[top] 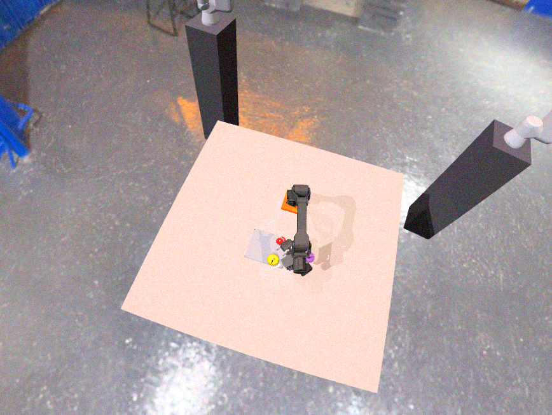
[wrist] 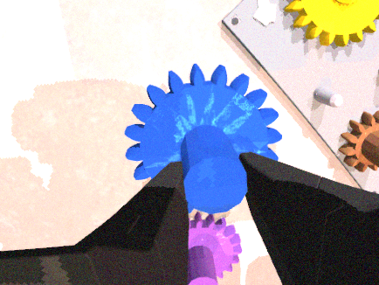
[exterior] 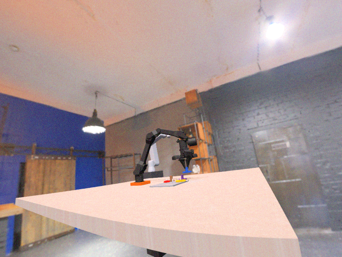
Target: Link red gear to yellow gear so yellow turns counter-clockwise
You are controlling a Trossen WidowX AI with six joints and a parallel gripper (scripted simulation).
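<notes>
Right now my gripper tip is 80 mm past the brown gear, 80 mm to the left of it and 60 mm above it. From my gripper tip the other things lie so: blue gear: 10 mm below; yellow gear: 10 mm ahead, 110 mm to the right, 70 mm below; purple gear: 90 mm behind, 60 mm to the left, 70 mm below.
</notes>
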